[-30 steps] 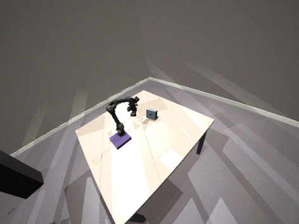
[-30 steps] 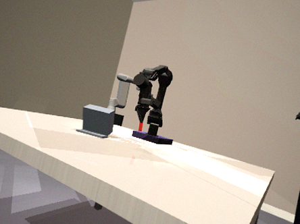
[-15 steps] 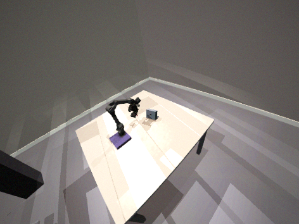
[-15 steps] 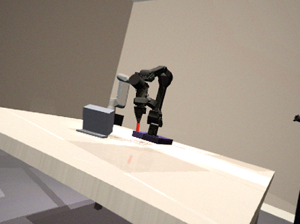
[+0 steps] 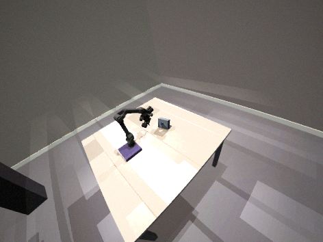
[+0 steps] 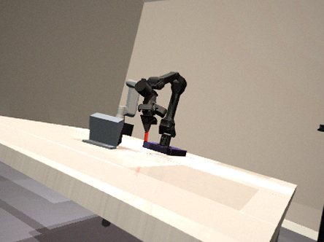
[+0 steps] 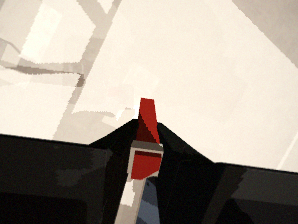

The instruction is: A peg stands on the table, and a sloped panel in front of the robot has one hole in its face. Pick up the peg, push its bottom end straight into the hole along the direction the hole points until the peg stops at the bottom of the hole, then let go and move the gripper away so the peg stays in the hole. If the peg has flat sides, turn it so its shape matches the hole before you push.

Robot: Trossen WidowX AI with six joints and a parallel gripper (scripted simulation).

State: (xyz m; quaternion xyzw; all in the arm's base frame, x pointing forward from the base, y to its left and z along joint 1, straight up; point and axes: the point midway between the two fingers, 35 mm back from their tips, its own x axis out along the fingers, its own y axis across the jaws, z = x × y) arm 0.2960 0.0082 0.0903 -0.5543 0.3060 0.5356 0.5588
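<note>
Now: the sloped panel 110 mm ahead of my gripper tip, 140 mm to the right of it and 30 mm below it. From my gripper tip the other things lie so: red peg (20 mm above).
</note>
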